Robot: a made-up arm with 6 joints.
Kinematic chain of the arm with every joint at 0, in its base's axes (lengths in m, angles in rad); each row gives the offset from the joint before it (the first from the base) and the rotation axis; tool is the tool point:
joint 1: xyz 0 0 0.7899 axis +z
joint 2: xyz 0.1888 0 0 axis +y
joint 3: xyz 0 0 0.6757 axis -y
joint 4: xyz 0 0 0.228 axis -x
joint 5: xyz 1.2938 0 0 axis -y
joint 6: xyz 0.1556 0 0 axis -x
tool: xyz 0 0 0
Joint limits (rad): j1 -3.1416..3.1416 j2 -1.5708..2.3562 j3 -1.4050..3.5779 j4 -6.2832..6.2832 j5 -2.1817..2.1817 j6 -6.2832..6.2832
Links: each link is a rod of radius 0.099 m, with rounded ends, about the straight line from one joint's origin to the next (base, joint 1, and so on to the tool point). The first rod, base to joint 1, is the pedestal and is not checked.
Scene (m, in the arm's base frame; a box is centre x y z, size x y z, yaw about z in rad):
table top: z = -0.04
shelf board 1: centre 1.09 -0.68 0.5 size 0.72 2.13 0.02 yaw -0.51
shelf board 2: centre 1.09 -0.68 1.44 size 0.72 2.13 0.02 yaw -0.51
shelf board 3: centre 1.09 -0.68 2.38 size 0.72 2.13 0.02 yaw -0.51
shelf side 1: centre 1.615 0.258 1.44 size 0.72 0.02 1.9 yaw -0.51
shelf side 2: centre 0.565 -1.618 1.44 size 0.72 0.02 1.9 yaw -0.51
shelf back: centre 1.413 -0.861 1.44 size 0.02 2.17 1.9 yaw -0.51
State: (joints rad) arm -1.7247 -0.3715 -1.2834 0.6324 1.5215 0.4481
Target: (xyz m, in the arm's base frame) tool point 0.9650 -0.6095 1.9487
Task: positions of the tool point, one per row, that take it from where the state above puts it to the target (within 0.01 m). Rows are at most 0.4 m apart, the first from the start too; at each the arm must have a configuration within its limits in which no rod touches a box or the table.
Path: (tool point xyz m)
1: -0.0509 -1.1654 0.9609
2: -0.0206 -1.1899 1.3387
3: 0.0179 -1.0972 1.7036
4: 0.0562 -0.8986 2.0239
5: 0.2872 -0.9151 2.0132
6: 0.5251 -0.8735 1.9982
7: 0.7560 -0.7715 1.9771
8: 0.9651 -0.6095 1.9487

